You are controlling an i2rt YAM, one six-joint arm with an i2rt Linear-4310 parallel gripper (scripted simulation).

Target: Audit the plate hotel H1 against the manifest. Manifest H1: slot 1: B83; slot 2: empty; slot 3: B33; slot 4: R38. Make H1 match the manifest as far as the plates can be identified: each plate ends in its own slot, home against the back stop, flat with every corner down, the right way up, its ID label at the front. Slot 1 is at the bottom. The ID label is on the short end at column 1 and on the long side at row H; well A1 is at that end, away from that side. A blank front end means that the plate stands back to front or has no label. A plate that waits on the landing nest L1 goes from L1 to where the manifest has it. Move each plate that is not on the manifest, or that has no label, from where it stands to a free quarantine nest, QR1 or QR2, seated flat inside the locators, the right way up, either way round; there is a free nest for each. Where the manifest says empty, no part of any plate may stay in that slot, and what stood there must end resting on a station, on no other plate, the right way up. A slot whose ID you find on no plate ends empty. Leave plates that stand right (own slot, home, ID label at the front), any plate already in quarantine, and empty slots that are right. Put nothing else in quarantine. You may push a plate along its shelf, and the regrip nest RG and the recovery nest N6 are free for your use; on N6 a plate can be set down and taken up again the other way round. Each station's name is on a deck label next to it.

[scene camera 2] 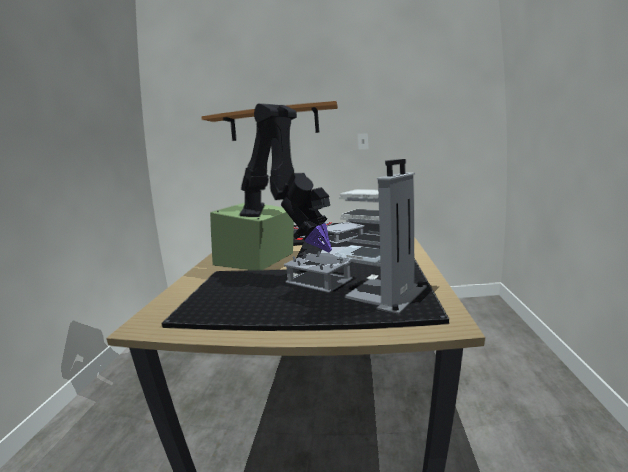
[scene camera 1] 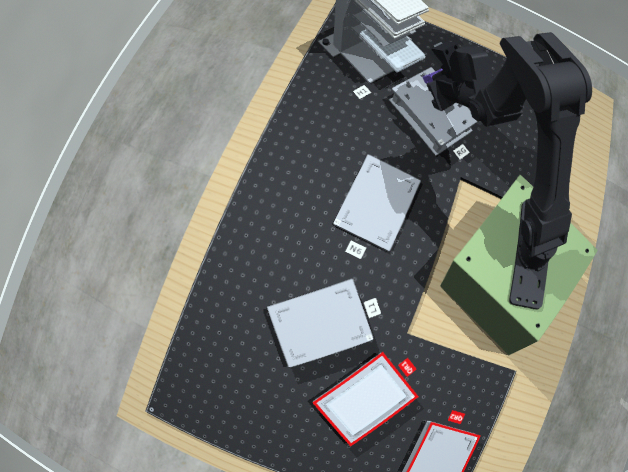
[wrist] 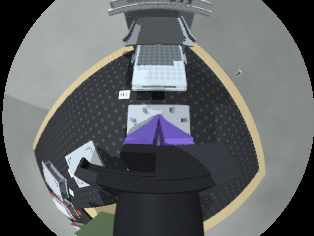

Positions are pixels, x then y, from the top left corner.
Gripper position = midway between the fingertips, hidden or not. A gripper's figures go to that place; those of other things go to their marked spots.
Scene:
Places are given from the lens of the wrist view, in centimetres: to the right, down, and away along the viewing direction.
my gripper (wrist: 158, 117): 0, 0, 13
regrip nest RG (wrist: 135, 111): -4, -1, 17

